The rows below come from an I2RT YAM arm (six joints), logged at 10 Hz.
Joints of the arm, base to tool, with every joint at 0 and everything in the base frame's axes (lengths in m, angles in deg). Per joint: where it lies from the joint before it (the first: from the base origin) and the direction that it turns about. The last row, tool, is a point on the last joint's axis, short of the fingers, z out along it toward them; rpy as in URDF.
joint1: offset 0 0 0.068 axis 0 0 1
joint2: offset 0.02 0.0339 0.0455 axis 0 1 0
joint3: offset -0.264 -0.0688 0 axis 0 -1 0
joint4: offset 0.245 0.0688 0.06 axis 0 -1 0
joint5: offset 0.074 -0.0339 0.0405 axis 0 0 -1
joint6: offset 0.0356 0 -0.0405 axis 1 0 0
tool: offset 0 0 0 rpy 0 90 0
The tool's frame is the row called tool.
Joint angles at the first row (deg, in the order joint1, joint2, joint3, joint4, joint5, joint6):
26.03 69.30 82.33 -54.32 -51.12 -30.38
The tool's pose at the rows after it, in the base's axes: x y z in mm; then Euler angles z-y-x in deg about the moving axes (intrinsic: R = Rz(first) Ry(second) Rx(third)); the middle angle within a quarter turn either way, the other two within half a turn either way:
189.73, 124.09, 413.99, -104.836, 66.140, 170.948
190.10, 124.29, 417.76, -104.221, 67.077, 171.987
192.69, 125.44, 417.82, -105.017, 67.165, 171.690
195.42, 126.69, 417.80, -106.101, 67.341, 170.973
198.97, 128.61, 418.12, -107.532, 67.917, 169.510
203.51, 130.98, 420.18, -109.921, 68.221, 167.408
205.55, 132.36, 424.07, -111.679, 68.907, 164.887
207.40, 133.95, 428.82, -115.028, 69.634, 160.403
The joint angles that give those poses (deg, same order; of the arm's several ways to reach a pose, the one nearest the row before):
26.10 69.43 82.87 -53.62 -51.75 -29.58
26.10 69.35 83.24 -52.45 -51.77 -28.68
26.11 69.71 83.32 -51.64 -51.44 -27.97
26.10 70.11 83.38 -50.76 -51.31 -27.16
26.10 70.67 83.48 -49.45 -51.73 -26.06
26.13 71.62 84.32 -48.55 -51.81 -24.61
26.10 72.34 85.46 -48.36 -52.97 -23.68
26.10 73.12 86.81 -48.18 -54.62 -22.16

